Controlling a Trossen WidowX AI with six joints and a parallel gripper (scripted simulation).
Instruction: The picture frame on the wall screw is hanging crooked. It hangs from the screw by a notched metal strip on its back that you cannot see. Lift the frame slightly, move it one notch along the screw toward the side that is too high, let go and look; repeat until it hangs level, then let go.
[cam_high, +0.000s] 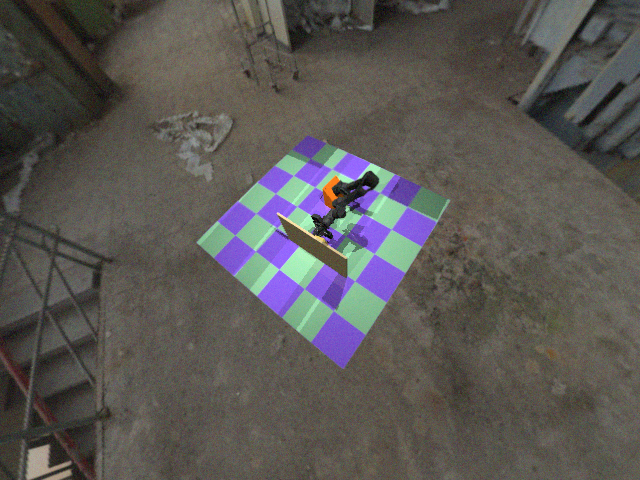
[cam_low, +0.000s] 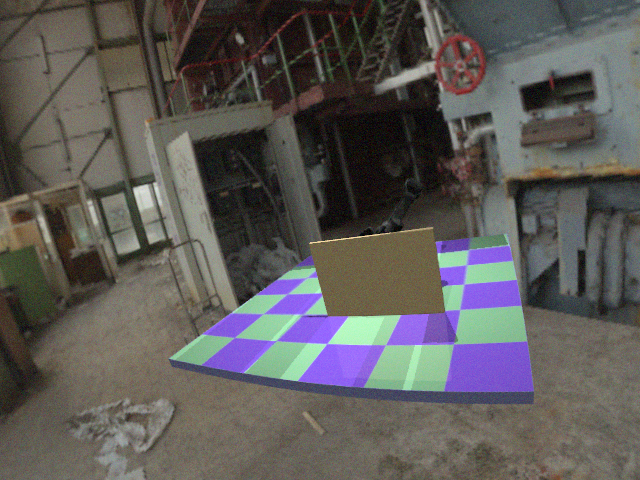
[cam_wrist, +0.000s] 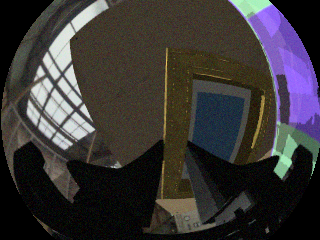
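The picture frame is 20 mm to the left of my gripper tip and 50 mm below it. The rest, counted from my gripper tip: tan wall board: 20 mm ahead, 10 mm to the left, 70 mm below.
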